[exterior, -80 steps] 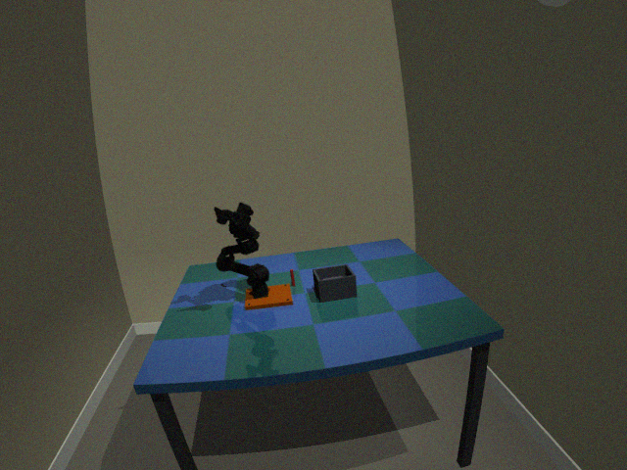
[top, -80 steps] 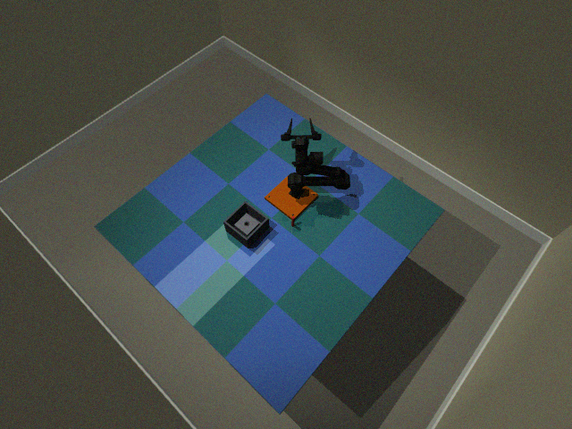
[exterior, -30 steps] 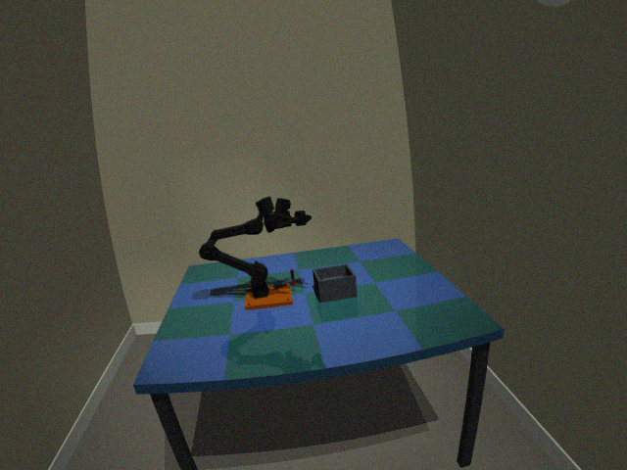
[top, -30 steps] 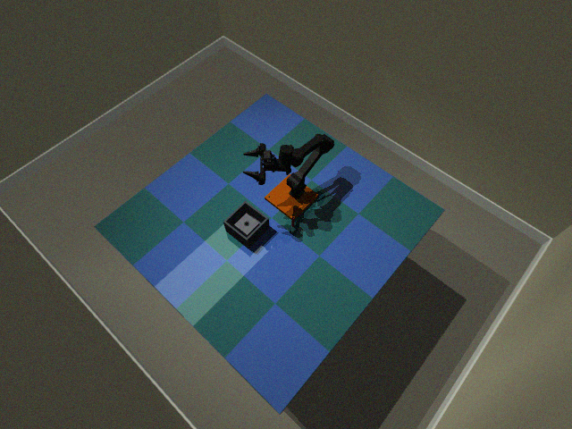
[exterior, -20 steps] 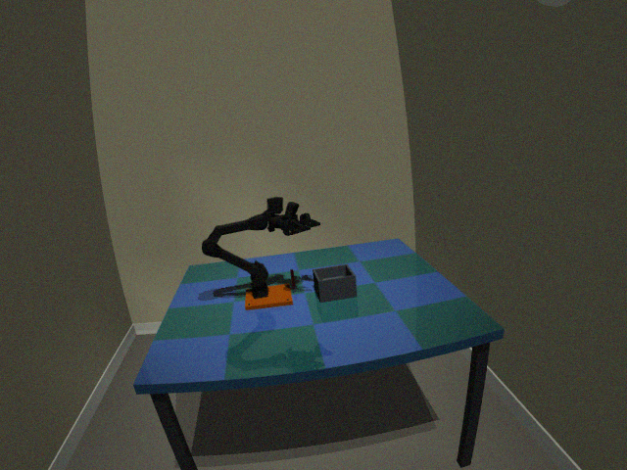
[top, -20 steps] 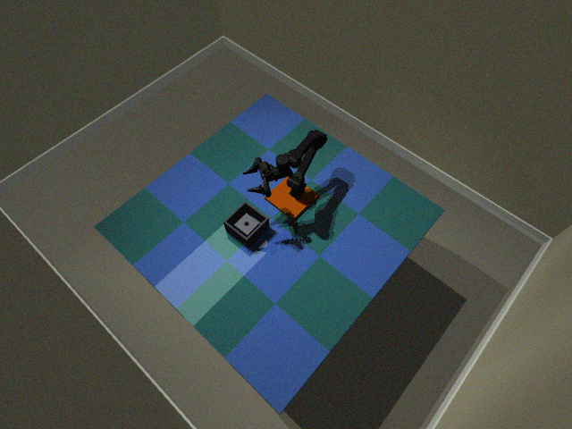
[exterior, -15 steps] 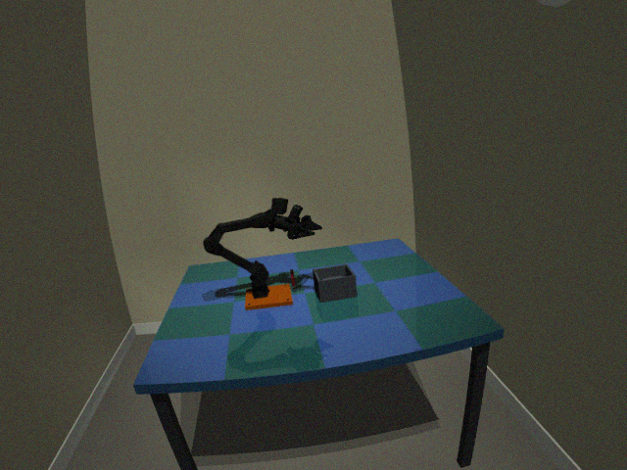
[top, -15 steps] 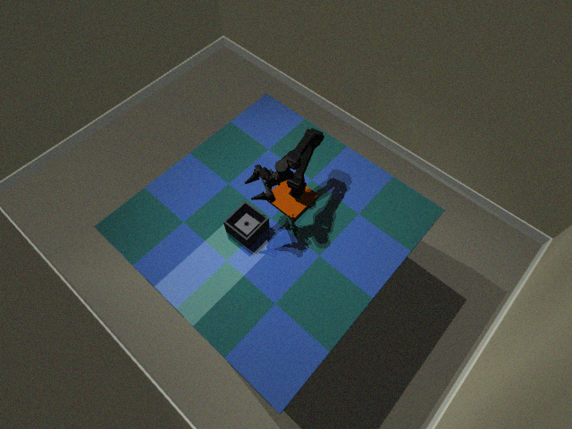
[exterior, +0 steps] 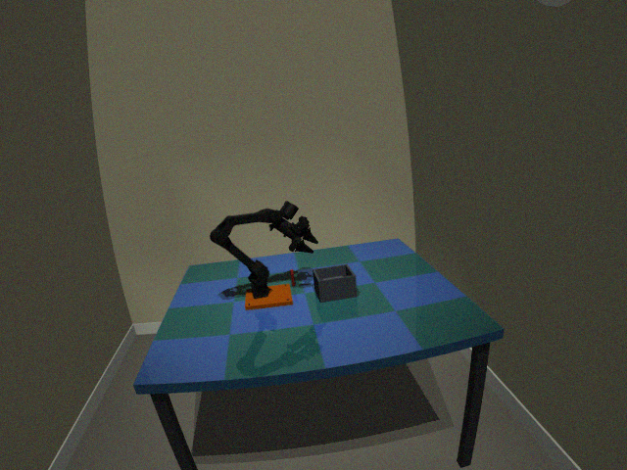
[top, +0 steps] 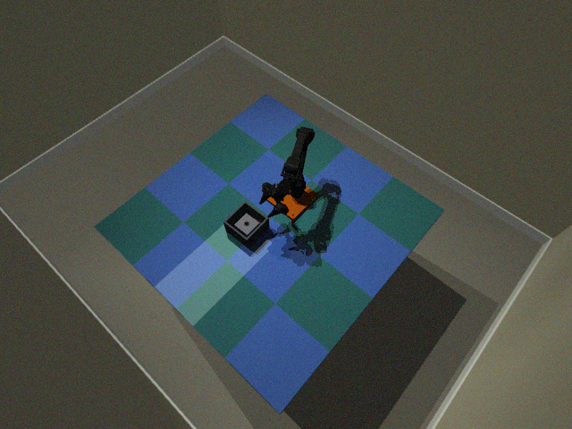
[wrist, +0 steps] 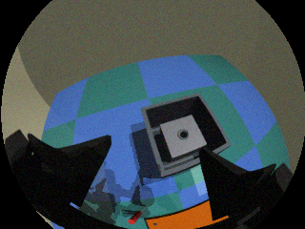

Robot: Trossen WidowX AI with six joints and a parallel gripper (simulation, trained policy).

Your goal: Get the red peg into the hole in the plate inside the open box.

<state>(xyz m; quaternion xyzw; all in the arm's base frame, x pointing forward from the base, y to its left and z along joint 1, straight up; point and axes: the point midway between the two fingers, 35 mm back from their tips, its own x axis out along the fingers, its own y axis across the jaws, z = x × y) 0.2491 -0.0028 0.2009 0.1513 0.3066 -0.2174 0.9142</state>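
Right now my gripper tip is 10 cm past the red peg, 10 cm to the right of it and 16 cm above it. From my gripper tip the other things lie so: dark box (5 cm ahead, 8 cm to the right, 17 cm below); grey plate (5 cm ahead, 8 cm to the right, 15 cm below).
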